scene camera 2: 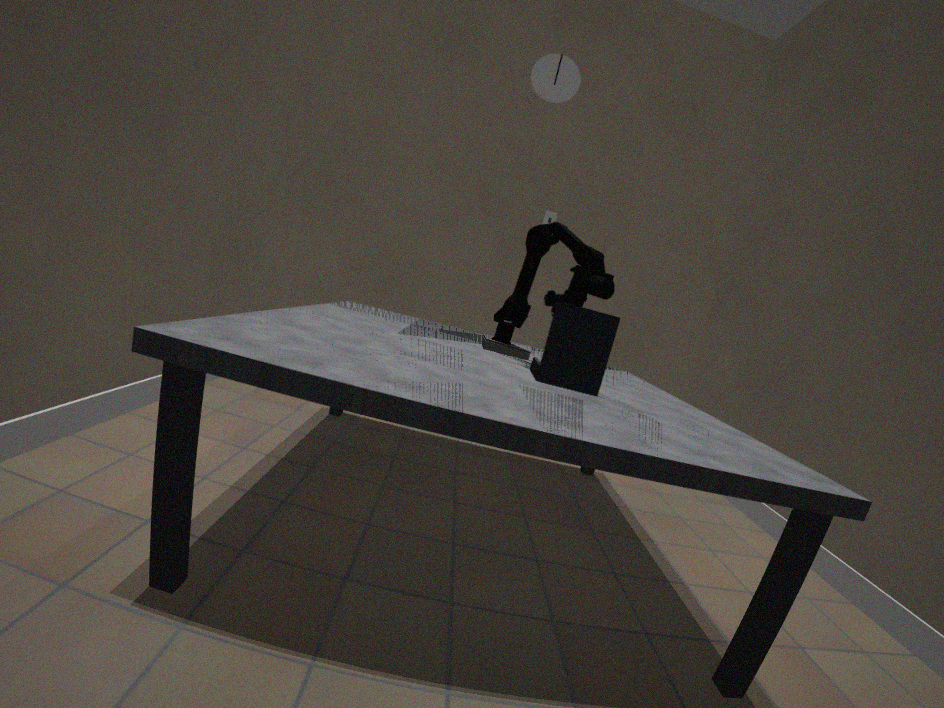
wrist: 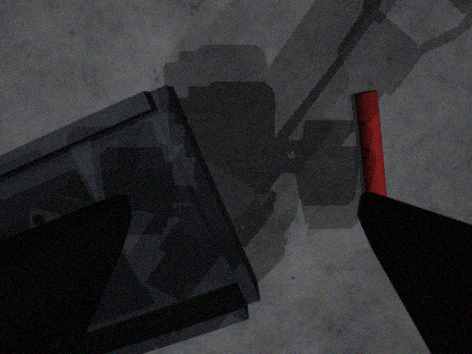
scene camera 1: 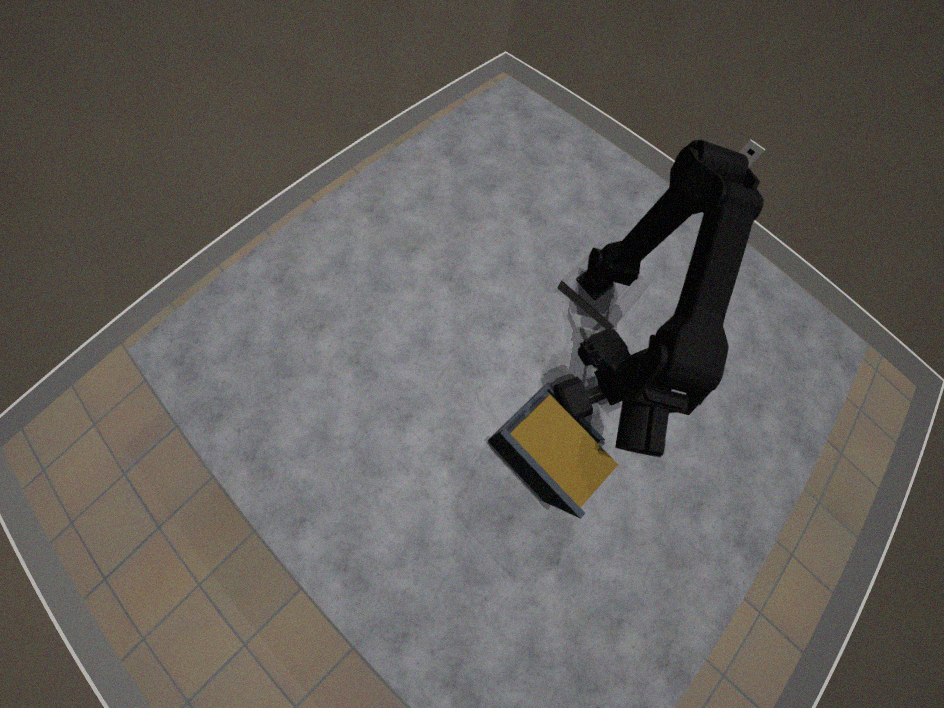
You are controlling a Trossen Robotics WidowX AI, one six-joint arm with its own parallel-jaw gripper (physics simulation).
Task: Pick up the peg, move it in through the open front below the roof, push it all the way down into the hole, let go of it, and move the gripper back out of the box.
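Where they show: gripper, between the fingertips: (wrist: 246,204) (scene camera 1: 589,388); arm's base, origin of its link: (scene camera 2: 501,341) (scene camera 1: 594,282).
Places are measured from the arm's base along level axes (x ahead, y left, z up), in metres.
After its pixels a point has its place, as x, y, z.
Note:
The red peg (wrist: 372,145) {0.121, 0.179, -0.020} is outside the box, to the right of its open front in the wrist view. Its near end is hidden behind the right fingertip, and I cannot tell whether it lies flat or leans. My gripper (wrist: 246,204) {0.209, 0.163, 0.062} (scene camera 1: 588,375) {0.209, 0.163, 0.062} is open and holds nothing. In the wrist view the left finger overlaps the box and the right fingertip is at the peg. The dark box (scene camera 1: 531,470) {0.400, 0.191, 0.141} (scene camera 2: 579,350) {0.400, 0.202, 0.066} (wrist: 215,192) {0.231, 0.179, -0.019} stands on the table with its yellow roof (scene camera 1: 564,449) {0.349, 0.195, 0.169} on top. A small dark round spot shows inside it; I cannot tell whether that is the hole.
The arm's base mount, a grey bar (scene camera 1: 583,304) {0.050, 0.022, -0.016} (scene camera 2: 505,349) {0.051, 0.021, -0.017}, is on the table beyond the box. The upper arm rises over the table from there and bends down to the box front. The box's side wall (wrist: 75,127) {0.290, 0.112, 0.005} borders the left finger's area.

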